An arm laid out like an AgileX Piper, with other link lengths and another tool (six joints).
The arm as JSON. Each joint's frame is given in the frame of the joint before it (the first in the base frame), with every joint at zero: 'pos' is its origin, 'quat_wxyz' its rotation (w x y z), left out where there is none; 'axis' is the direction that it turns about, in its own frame. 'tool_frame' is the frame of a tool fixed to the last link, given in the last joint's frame.
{
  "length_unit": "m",
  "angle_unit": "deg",
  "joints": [
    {
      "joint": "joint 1",
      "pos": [
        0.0,
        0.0,
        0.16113
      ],
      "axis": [
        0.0,
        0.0,
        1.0
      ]
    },
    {
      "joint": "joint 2",
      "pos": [
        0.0,
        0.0,
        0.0
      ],
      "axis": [
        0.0,
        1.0,
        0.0
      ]
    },
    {
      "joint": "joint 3",
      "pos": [
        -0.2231,
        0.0,
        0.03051
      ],
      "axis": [
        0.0,
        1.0,
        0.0
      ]
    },
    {
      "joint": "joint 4",
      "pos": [
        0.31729,
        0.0,
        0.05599
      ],
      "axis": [
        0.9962,
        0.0,
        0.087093
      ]
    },
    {
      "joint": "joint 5",
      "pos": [
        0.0,
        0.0,
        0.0
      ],
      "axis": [
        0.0,
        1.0,
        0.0
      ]
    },
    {
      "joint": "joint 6",
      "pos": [
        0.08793,
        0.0,
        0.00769
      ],
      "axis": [
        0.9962,
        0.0,
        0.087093
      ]
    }
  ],
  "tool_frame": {
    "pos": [
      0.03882,
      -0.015,
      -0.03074
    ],
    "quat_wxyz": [
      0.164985,
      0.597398,
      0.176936,
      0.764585
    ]
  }
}
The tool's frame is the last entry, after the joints.
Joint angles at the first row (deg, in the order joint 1, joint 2, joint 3, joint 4, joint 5, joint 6):
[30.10, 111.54, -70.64, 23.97, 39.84, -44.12]
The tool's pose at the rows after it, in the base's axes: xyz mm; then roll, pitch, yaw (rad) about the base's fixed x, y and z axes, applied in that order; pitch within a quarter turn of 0, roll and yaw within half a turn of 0:
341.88 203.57 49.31 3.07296 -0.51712 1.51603
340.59 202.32 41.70 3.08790 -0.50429 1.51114
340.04 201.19 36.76 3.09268 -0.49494 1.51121
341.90 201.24 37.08 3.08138 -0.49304 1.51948
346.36 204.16 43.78 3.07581 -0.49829 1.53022
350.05 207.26 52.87 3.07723 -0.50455 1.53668
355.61 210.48 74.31 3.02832 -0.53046 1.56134
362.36 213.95 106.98 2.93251 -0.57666 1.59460
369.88 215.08 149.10 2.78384 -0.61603 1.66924
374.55 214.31 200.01 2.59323 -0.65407 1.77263
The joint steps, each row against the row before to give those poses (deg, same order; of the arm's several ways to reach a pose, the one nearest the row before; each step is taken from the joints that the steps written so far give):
[0.00, 2.17, -0.26, -0.29, -0.14, 0.00]
[0.00, 1.17, -0.10, -0.24, -0.04, 0.00]
[0.00, 0.71, 0.00, -0.33, -0.24, -0.01]
[0.00, 0.11, -0.22, -0.42, -0.33, 0.00]
[0.00, 0.00, -1.42, -0.21, 1.11, 0.01]
[0.00, -0.26, -1.52, -0.13, 1.73, 0.21]
[0.00, -2.64, -0.52, -0.12, 0.29, 0.14]
[0.00, -4.44, 0.00, 0.00, -1.18, 0.65]
[0.00, -5.55, 0.00, -1.09, -2.00, 0.38]
[0.00, -6.48, 0.01, -0.94, -2.66, 0.00]

